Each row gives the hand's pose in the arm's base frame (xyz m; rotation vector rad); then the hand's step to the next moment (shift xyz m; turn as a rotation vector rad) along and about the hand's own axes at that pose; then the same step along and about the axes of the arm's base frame.
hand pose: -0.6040 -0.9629 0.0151 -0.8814 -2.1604 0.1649
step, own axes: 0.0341 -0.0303 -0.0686 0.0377 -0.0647 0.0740
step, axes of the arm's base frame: 0.0168 -0.0119 0.0798 -0.1045 -0.0126 -0.0028
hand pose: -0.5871 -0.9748 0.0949 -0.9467 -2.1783 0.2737
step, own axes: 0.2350 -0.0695 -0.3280 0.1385 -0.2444 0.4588
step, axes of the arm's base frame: 0.0836 0.0867 0.3913 -0.5184 -0.0341 -0.1397
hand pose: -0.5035 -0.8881 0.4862 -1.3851 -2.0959 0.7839
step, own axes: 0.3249 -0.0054 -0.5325 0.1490 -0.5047 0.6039
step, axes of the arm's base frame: 0.2449 0.4004 0.4110 -0.7876 -0.1335 -0.0587
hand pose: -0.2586 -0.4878 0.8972 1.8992 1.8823 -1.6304
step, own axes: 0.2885 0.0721 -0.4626 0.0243 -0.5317 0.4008
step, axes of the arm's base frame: 0.2660 0.4810 -0.0167 -0.6474 -0.0880 0.1305
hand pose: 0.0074 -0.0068 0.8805 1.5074 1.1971 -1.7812
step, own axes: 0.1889 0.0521 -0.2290 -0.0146 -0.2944 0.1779
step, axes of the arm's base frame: 0.1108 0.2019 -0.1944 -0.3293 -0.0150 0.0994
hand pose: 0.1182 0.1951 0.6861 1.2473 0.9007 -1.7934
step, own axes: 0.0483 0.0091 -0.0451 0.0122 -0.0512 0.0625
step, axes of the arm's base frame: 0.0155 0.0257 -0.0596 -0.0739 -0.0327 0.0119
